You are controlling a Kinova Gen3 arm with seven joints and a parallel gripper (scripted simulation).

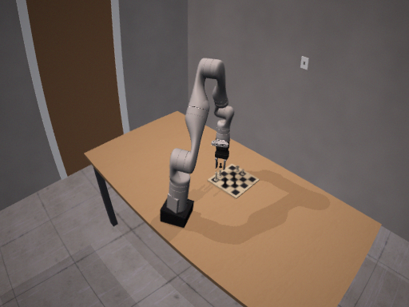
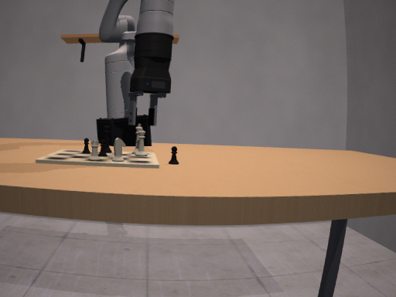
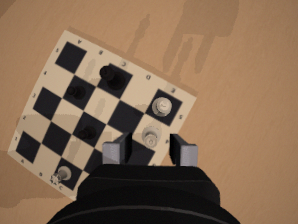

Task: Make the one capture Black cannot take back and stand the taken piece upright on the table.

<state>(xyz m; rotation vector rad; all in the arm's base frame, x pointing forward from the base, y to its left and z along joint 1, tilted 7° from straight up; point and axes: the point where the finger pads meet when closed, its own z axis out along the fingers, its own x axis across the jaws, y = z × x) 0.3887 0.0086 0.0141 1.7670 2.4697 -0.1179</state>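
Now: the tall white piece 50 mm below my hand and 40 mm behind it. Also, from my hand: chessboard (80 mm to the right, 80 mm below, 20 mm ahead).
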